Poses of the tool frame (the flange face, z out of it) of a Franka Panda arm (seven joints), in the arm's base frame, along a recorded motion.
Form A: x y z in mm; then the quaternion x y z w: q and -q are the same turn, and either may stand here.
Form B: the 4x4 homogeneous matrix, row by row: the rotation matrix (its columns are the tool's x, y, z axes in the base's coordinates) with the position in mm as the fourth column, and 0 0 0 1 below. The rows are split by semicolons. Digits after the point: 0 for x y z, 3 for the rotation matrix.
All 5 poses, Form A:
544 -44 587 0.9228 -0.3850 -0.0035 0.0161
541 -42 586 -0.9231 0.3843 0.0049 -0.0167
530 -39 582 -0.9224 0.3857 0.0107 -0.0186
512 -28 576 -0.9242 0.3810 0.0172 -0.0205
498 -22 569 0.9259 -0.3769 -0.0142 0.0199
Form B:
0.704 -0.710 -0.019 544; -0.711 -0.703 -0.027 -44; 0.006 0.032 -0.999 587; 0 0 0 1
0.705 -0.709 -0.022 541; -0.710 -0.704 -0.027 -42; 0.004 0.035 -0.999 586; 0 0 0 1
0.702 -0.711 -0.034 530; -0.712 -0.702 -0.026 -39; -0.005 0.043 -0.999 582; 0 0 0 1
0.709 -0.704 -0.047 512; -0.705 -0.709 -0.025 -28; -0.016 0.051 -0.999 576; 0 0 0 1
0.715 -0.697 -0.041 498; -0.699 -0.715 -0.026 -22; -0.011 0.048 -0.999 569; 0 0 0 1

